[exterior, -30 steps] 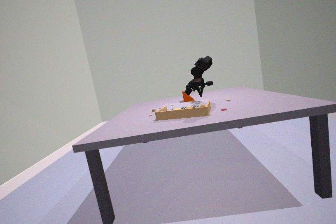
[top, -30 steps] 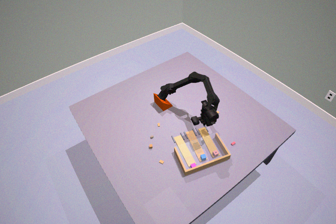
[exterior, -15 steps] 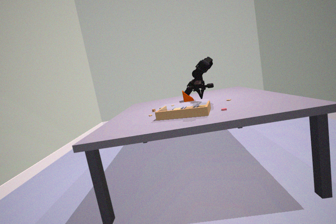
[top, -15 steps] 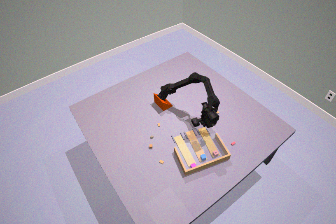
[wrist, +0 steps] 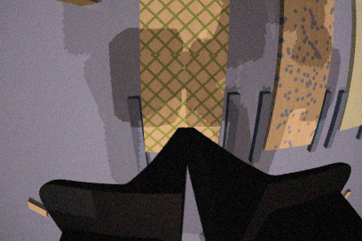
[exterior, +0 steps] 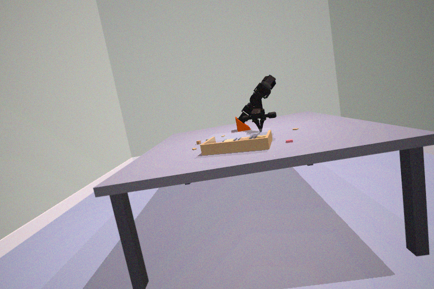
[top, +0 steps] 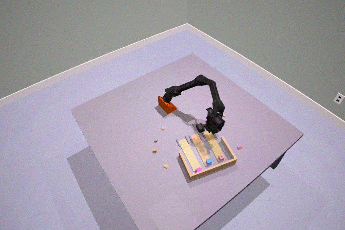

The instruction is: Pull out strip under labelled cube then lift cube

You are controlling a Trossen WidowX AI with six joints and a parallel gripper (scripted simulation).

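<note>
Right now the cube is 20 cm ahead of my gripper tip, 4 cm to the right of it and 1 cm below it. The rest, counted from my gripper tip: red piece (20 cm ahead, 12 cm to the left, 3 cm below).
</note>
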